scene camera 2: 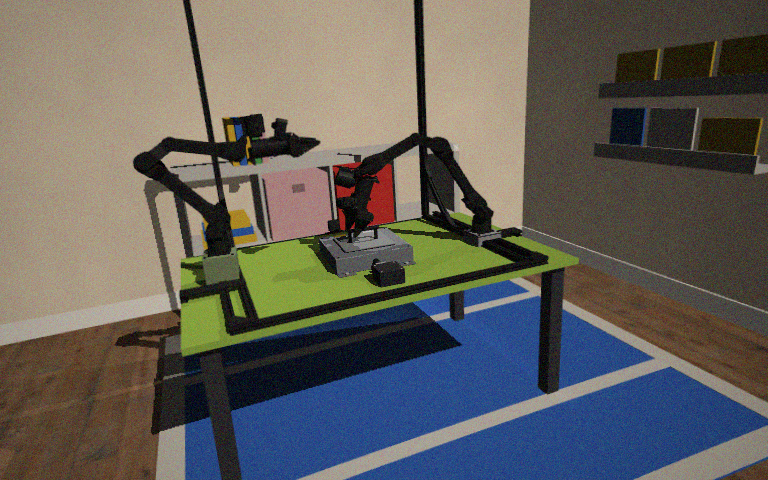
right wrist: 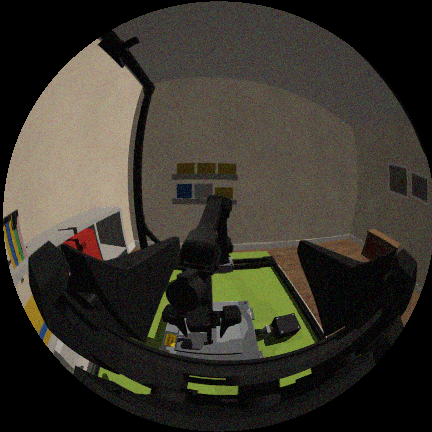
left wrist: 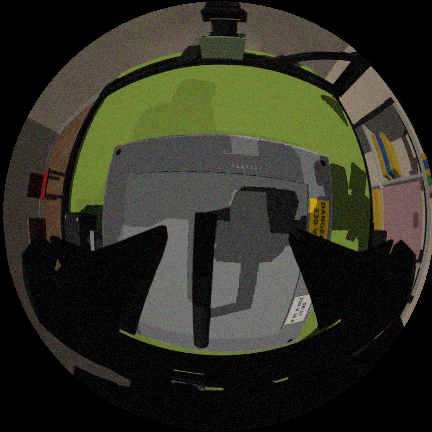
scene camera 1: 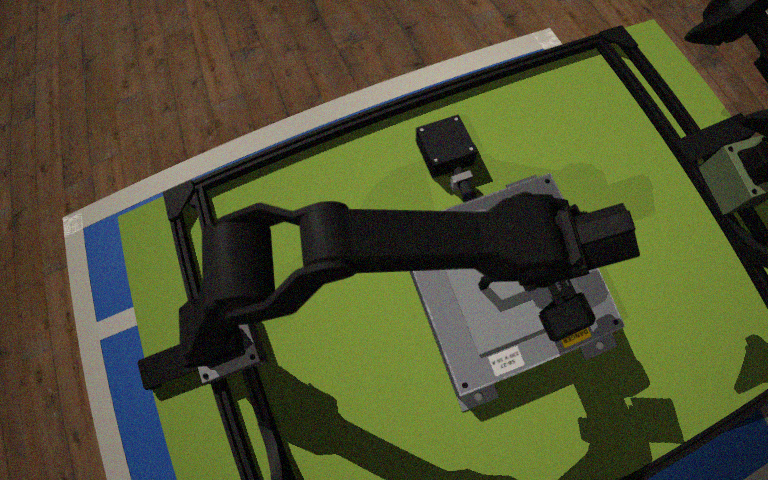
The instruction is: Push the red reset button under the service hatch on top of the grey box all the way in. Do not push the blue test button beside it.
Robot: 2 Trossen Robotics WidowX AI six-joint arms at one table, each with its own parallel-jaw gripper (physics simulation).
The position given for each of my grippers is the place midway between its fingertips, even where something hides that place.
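Note:
A service hatch [scene camera 1: 496, 313] is visible to me, likewise in the left wrist view [left wrist: 227, 270], the right wrist view [right wrist: 201, 342] and scene camera 2 [scene camera 2: 373, 239]. I also see my left gripper [scene camera 1: 545, 271]; scene camera 2 [scene camera 2: 350, 234], the left wrist view [left wrist: 230, 233] and the right wrist view [right wrist: 203, 336] show it too. My right gripper [scene camera 1: 715, 75], open and holding nothing, appears as well in the right wrist view [right wrist: 241, 245] and in scene camera 2 [scene camera 2: 318, 140].

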